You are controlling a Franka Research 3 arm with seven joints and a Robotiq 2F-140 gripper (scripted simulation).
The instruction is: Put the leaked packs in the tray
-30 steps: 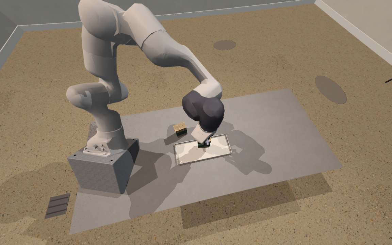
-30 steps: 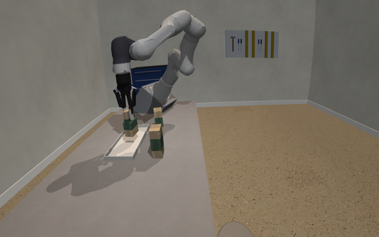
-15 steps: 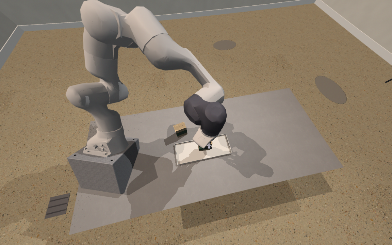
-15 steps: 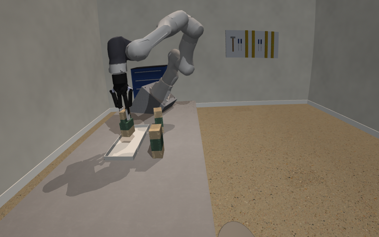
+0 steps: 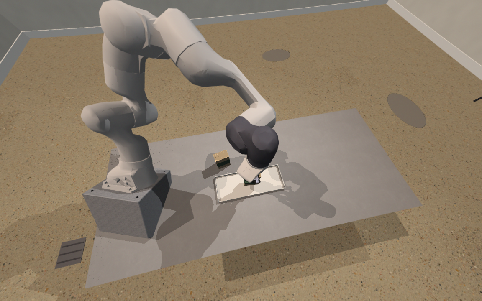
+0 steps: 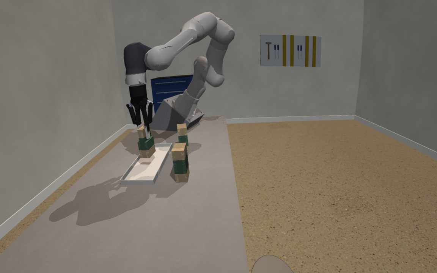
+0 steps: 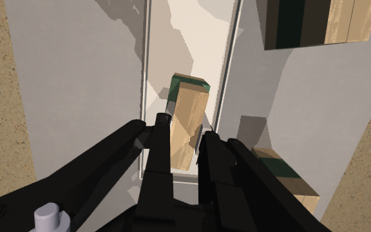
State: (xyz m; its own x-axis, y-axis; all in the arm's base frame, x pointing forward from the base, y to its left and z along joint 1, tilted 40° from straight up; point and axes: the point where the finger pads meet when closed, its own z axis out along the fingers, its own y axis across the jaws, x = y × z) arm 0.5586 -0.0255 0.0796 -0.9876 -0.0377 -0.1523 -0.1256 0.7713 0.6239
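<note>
My gripper is now 10 mm past the white tray and 160 mm above it.
</note>
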